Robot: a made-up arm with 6 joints. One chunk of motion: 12 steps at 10 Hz.
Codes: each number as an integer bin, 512 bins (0 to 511) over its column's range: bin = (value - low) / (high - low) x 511, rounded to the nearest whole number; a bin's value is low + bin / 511 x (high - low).
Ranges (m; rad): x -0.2..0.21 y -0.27..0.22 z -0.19..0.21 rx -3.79..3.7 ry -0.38..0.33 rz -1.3..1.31
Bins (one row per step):
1: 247 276 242 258 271 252
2: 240 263 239 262 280 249
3: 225 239 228 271 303 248
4: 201 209 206 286 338 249
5: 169 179 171 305 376 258
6: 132 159 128 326 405 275
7: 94 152 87 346 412 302
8: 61 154 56 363 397 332
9: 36 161 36 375 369 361
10: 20 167 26 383 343 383
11: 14 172 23 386 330 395
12: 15 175 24 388 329 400
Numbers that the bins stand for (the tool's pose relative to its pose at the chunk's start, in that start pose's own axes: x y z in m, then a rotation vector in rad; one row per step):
1: -0.0018 -0.0053 -0.0006 -0.0084 -0.0035 -0.0129
2: -0.0074 -0.0178 -0.0029 0.0503 0.0090 -0.0282
3: -0.0195 -0.0408 -0.0115 0.1822 0.0410 -0.0333
4: -0.0387 -0.0696 -0.0287 0.4021 0.0896 -0.0282
5: -0.0644 -0.0984 -0.0561 0.6805 0.1424 0.0178
6: -0.0941 -0.1175 -0.0898 0.9884 0.1827 0.1046
7: -0.1246 -0.1242 -0.1219 1.2815 0.1924 0.2425
8: -0.1511 -0.1223 -0.1462 1.5307 0.1716 0.3957
9: -0.1711 -0.1156 -0.1618 1.7066 0.1327 0.5439
10: -0.1840 -0.1099 -0.1696 1.8238 0.0966 0.6562
11: -0.1888 -0.1051 -0.1720 1.8678 0.0785 0.7175
12: -0.1880 -0.1022 -0.1712 1.8971 0.0771 0.7431

